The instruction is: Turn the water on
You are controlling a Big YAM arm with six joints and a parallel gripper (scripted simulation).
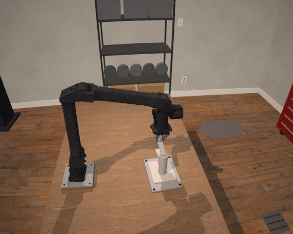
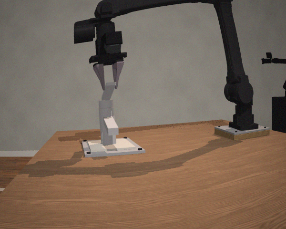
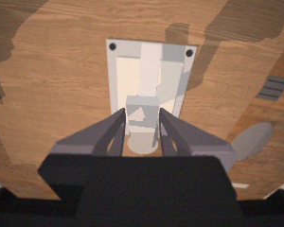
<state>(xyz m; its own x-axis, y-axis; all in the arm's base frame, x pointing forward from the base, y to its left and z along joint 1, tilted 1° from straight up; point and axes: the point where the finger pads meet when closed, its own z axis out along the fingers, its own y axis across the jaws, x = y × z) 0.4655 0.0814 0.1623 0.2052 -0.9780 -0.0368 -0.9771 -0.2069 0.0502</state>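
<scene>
My gripper is now 30 mm to the left of the lever, 10 mm short of it and 10 mm above it. Also, from my hand: white tap: 80 mm below, 50 mm to the right, 10 mm ahead.
</scene>
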